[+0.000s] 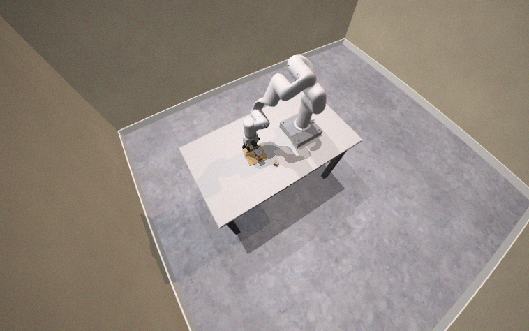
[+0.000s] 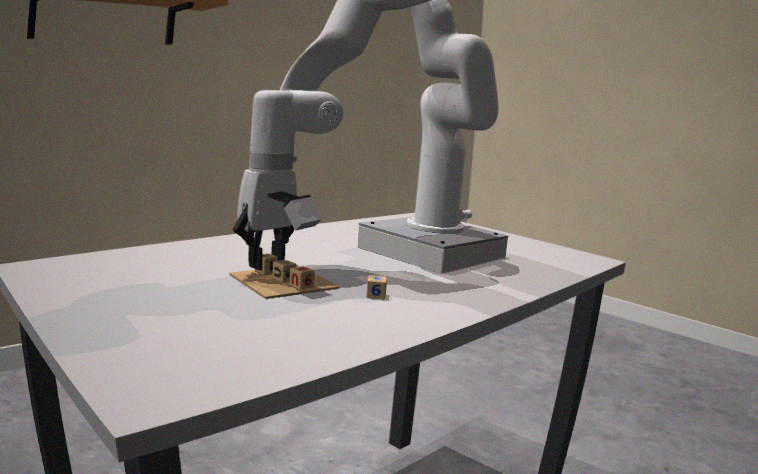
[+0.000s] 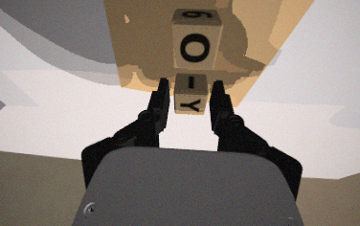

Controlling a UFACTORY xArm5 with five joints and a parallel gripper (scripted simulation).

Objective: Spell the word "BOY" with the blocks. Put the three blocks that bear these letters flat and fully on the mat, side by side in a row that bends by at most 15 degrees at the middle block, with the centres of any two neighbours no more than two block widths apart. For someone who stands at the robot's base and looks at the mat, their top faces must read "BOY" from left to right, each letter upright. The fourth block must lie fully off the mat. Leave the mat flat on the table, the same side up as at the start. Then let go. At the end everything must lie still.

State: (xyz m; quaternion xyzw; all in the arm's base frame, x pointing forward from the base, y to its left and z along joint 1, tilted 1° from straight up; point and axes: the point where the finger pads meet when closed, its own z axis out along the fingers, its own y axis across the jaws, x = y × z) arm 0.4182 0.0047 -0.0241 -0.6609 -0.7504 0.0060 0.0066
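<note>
My gripper is now 5 cm to the right of the wooden block, 2 cm above it and 1 cm past it. The rest, counted from my hand: tan mat (5 cm to the left, 3 cm below).
</note>
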